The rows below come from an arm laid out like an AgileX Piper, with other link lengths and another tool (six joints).
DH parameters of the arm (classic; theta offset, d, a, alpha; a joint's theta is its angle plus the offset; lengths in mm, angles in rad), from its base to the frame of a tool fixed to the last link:
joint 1: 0 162.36 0 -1.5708
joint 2: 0.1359 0 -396.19 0
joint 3: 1.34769 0 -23.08 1.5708
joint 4: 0 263.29 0 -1.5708
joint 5: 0 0 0 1.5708
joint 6: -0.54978 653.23 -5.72 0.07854
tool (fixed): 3.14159 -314.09 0 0
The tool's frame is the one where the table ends.
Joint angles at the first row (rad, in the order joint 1, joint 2, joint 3, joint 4, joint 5, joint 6):
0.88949, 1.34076, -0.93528, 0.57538, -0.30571, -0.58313
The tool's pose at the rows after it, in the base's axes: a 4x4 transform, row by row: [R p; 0 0 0 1], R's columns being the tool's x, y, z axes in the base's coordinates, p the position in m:
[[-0.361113 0.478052 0.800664 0.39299], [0.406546 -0.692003 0.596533 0.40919], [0.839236 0.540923 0.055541 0.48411], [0 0 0 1]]
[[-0.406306 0.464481 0.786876 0.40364], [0.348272 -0.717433 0.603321 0.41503], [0.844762 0.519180 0.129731 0.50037], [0 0 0 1]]
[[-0.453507 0.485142 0.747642 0.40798], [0.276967 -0.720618 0.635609 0.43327], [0.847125 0.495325 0.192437 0.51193], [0 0 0 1]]
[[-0.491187 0.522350 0.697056 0.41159], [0.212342 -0.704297 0.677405 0.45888], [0.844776 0.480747 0.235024 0.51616], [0 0 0 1]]
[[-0.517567 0.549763 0.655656 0.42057], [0.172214 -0.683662 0.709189 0.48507], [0.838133 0.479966 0.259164 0.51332], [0 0 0 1]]
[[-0.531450 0.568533 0.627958 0.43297], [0.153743 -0.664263 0.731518 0.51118], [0.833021 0.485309 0.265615 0.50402], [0 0 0 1]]
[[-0.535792 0.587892 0.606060 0.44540], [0.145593 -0.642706 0.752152 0.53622], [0.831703 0.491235 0.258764 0.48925], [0 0 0 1]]
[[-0.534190 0.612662 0.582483 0.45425], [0.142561 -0.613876 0.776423 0.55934], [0.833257 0.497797 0.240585 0.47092], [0 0 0 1]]
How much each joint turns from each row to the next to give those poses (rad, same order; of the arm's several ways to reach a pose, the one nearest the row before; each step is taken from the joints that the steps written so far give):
-0.03961, 0.02244, 0.01173, -0.19110, -0.08579, 0.19855
-0.03965, 0.03812, 0.00405, -0.19554, -0.09959, 0.20118
-0.03285, 0.05655, -0.01283, -0.18129, -0.10084, 0.18540
-0.02447, 0.07283, -0.03570, -0.14483, -0.08676, 0.13988
-0.01447, 0.08193, -0.05499, -0.08922, -0.06178, 0.07433
-0.00228, 0.08258, -0.06571, -0.04748, -0.03077, 0.03256
0.00073, 0.07858, -0.06621, -0.03944, -0.01214, 0.02689
0.00008, 0.06874, -0.06056, -0.05028, 0.00081, 0.03727

